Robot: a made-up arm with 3 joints. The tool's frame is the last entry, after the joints. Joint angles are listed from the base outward. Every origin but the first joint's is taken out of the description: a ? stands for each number. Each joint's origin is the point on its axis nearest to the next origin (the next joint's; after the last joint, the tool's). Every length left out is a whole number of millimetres.
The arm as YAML. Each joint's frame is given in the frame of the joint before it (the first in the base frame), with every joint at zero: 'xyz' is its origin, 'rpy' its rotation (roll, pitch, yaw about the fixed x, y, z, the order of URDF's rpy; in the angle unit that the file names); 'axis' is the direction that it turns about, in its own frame. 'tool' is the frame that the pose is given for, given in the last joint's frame.
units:
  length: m
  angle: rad
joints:
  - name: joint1
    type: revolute
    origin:
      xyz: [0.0, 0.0, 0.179]
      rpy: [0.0, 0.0, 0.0]
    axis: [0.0, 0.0, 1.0]
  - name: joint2
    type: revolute
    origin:
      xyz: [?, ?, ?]
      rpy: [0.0, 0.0, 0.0]
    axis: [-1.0, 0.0, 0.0]
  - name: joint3
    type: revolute
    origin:
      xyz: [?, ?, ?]
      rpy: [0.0, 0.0, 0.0]
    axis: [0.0, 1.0, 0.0]
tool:
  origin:
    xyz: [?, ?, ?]
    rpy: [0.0, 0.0, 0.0]
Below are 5 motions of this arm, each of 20 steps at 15 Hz.
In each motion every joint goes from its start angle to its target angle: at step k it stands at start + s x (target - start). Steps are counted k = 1, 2, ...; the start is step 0. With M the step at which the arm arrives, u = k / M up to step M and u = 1 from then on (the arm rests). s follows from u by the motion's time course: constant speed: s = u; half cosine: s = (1 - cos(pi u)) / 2; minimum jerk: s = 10 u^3 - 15 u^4 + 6 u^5.
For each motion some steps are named. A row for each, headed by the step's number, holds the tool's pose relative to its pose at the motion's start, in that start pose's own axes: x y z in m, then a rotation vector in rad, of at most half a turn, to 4 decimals.
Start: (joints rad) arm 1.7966 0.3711 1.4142
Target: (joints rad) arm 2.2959 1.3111 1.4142
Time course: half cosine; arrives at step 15
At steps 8, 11, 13, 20:
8: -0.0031 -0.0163 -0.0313 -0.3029 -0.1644 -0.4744
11: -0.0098 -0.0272 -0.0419 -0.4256 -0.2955 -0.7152
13: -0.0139 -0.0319 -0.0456 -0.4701 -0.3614 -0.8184
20: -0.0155 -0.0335 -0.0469 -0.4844 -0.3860 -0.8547

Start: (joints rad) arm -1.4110 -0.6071 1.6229
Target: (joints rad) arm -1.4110 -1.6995 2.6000
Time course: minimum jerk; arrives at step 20
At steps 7, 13, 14, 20:
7: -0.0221 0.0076 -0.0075 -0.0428 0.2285 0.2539
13: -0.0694 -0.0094 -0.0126 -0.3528 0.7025 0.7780
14: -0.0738 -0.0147 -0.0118 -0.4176 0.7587 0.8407
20: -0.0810 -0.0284 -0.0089 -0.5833 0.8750 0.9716

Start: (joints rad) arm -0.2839 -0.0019 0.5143
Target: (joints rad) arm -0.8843 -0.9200 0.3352
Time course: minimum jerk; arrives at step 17
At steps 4, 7, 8, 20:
4: 0.0070 -0.0012 0.0074 0.0969 -0.0181 -0.0070
7: 0.0261 -0.0094 0.0308 0.3674 -0.0917 -0.0342
8: 0.0338 -0.0153 0.0418 0.4818 -0.1332 -0.0487
20: 0.0620 -0.0705 0.1005 1.0456 -0.4387 -0.1413

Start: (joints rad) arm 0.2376 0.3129 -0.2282
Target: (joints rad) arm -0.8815 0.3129 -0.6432
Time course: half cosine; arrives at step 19
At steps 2, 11, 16, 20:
2: 0.0043 -0.0051 -0.0021 -0.0067 -0.0019 -0.0281
11: 0.0519 -0.1437 -0.0458 -0.2315 -0.0344 -0.6200
16: 0.0356 -0.2245 -0.0609 -0.4090 -0.0334 -0.9080
20: 0.0293 -0.2392 -0.0628 -0.4469 -0.0308 -0.9600

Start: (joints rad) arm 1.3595 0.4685 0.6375
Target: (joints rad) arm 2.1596 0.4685 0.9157
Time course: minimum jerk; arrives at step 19
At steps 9, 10, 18, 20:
9: -0.0566 0.0294 -0.0226 -0.2071 -0.0385 0.2458
10: -0.0691 0.0329 -0.0293 -0.2563 -0.0476 0.2959
18: -0.1234 0.0345 -0.0662 -0.4969 -0.0948 0.5059
20: -0.1236 0.0345 -0.0663 -0.4977 -0.0949 0.5065

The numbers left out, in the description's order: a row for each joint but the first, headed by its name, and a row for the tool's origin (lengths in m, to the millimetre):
joint2: 0.125 0.129 0.0
joint3: 0.0 0.032 -0.013
tool: 0.037 0.0 -0.052

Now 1 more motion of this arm.
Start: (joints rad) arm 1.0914 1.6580 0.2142
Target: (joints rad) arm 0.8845 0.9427 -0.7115
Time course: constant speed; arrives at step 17
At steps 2, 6, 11, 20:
2: 0.0070 0.0060 0.0038 0.0829 -0.0845 0.0145
6: 0.0201 0.0152 0.0133 0.2528 -0.2518 0.0100
11: 0.0351 0.0199 0.0271 0.4625 -0.4545 -0.0592
20: 0.0508 0.0142 0.0422 0.6897 -0.6819 -0.2345

